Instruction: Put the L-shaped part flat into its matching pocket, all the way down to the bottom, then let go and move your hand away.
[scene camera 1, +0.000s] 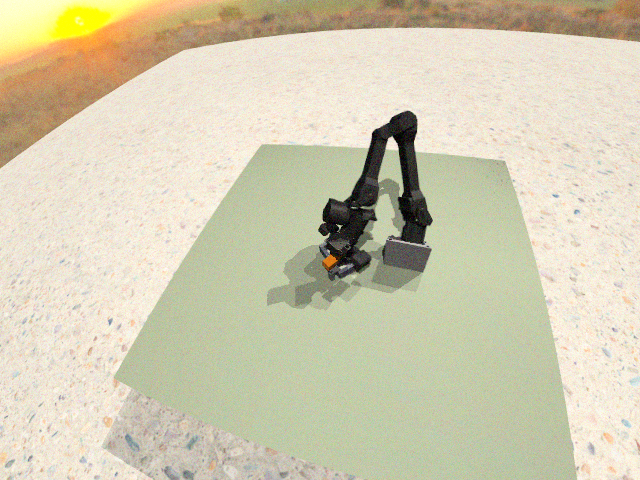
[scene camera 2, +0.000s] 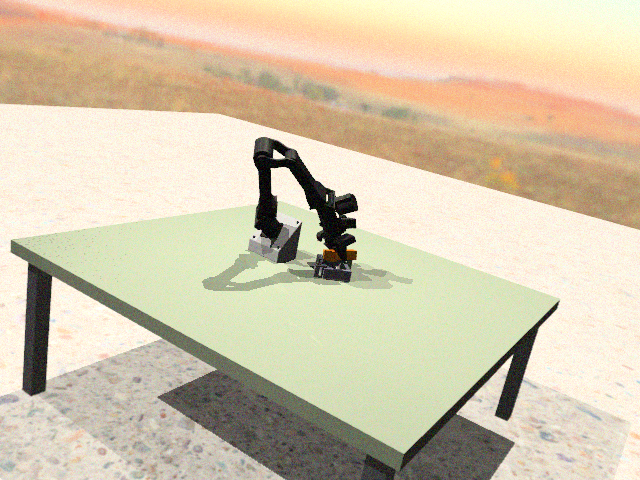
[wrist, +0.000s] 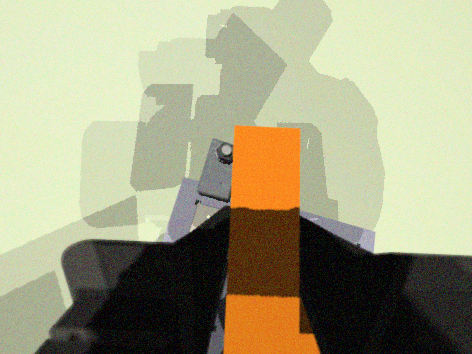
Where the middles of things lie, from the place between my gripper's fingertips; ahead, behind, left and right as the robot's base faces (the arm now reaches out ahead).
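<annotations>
Orange L-shaped part (wrist: 262, 302): my hand 1 cm past it, 2 cm left of it, 2 cm below it.
</annotations>
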